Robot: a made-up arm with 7 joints.
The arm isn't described. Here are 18 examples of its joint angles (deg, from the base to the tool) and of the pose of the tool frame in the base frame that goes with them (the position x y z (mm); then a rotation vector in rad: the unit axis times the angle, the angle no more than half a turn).
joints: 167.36 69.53 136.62 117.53 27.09 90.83 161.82
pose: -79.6 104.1 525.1 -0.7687 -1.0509 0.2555
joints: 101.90 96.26 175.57 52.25 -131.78 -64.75 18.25
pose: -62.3 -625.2 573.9 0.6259 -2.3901 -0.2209
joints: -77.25 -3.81 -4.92 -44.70 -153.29 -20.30 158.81
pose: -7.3 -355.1 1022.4 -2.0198 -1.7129 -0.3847
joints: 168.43 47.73 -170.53 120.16 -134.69 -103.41 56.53
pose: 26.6 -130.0 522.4 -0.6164 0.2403 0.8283
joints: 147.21 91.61 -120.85 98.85 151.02 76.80 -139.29
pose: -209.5 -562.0 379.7 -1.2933 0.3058 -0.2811
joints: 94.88 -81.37 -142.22 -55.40 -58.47 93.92 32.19
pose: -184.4 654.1 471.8 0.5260 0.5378 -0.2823
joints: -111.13 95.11 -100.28 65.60 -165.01 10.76 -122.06
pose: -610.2 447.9 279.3 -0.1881 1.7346 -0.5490
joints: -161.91 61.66 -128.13 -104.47 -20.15 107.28 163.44
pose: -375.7 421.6 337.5 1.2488 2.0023 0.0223
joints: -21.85 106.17 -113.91 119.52 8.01 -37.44 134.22
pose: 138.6 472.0 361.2 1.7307 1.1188 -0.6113
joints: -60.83 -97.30 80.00 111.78 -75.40 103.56 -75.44
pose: 82.7 -373.7 398.8 -1.5912 2.3930 -0.6540
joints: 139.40 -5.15 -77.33 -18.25 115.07 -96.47 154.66
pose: 127.6 145.2 985.4 -2.1349 -0.1445 2.2385
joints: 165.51 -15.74 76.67 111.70 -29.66 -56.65 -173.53
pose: -44.6 446.0 614.3 1.7715 -0.9382 0.4646
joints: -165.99 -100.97 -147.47 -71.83 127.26 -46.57 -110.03
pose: 703.3 119.1 436.7 1.6038 -0.4657 -1.0247
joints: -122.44 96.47 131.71 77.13 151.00 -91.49 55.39
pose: 61.1 491.2 412.6 -1.4095 -0.5493 1.0880
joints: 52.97 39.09 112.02 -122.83 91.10 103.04 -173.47
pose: 295.7 74.3 482.9 2.0590 1.1281 -0.1080
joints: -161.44 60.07 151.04 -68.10 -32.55 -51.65 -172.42
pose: -641.3 -59.2 207.4 -0.8806 0.0691 -0.2795
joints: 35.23 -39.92 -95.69 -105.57 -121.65 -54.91 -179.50
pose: -334.8 -278.3 637.8 -2.0314 -1.2712 -0.5536
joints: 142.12 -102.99 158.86 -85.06 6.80 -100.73 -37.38
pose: 342.9 142.2 490.9 -2.1145 -0.9472 -1.9417
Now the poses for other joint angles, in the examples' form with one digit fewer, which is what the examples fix.
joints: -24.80 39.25 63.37 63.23 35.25 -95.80 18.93
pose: 579 59 669 1.749 -0.764 0.076
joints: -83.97 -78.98 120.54 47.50 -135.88 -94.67 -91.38
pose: 159 -613 121 0.231 0.526 -2.530
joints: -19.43 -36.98 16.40 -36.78 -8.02 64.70 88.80
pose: -566 -165 834 -2.298 1.941 -0.100
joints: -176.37 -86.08 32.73 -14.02 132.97 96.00 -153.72
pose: 713 -29 104 0.311 0.150 0.256
